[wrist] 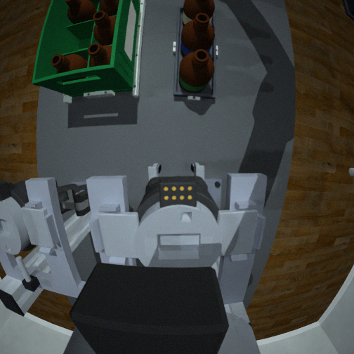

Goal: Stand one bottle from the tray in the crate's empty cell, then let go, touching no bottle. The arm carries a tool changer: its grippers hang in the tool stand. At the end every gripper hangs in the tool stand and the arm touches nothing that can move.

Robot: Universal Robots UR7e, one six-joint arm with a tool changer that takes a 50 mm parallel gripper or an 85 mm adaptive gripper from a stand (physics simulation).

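Observation:
A green crate [92,77] at the upper left holds several brown bottles [105,30]; its middle left cell looks empty. A dark tray [195,95] right of it holds three upright brown bottles: one with a green band [196,72], one with a blue band [198,36] and one with a cream band [199,9]. The parallel gripper [176,169] is at the tool stand [107,192], far below the tray in the view. Its two light fingers stand apart with nothing seen between them, so it looks open. Whether it is coupled to the arm is hidden.
The adaptive gripper [72,197] hangs in the left part of the stand, partly cut off by the view. Upright light holders [246,192] flank the parallel gripper closely. A black block [150,300] on the wrist covers the bottom middle. The grey table's right edge meets wooden floor [320,150].

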